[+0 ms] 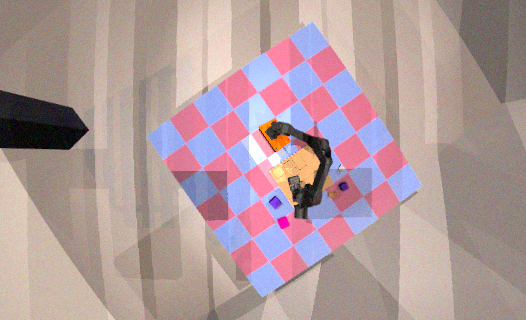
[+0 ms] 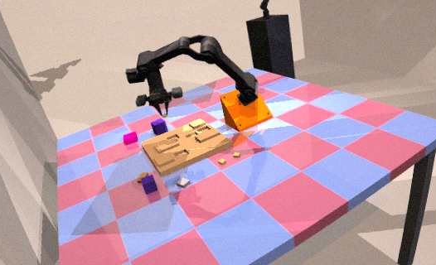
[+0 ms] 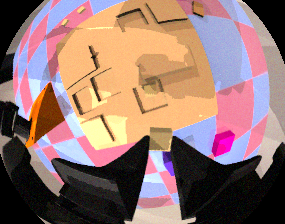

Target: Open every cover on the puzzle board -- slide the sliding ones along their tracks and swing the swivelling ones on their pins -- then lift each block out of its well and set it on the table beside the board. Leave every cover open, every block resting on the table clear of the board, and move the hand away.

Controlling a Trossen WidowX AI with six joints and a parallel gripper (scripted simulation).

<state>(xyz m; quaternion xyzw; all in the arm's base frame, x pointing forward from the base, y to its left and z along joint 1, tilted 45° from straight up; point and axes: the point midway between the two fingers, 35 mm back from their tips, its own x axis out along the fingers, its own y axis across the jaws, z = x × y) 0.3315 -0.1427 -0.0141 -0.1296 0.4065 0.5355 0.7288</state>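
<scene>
Right now my gripper tip is 10 mm past the tan puzzle board, 80 mm to the right of it and 100 mm above it. Also, from my gripper tip: magenta block 130 mm ahead, 180 mm to the right, 110 mm below; then orange piece 200 mm ahead, 170 mm to the left, 120 mm below.
</scene>
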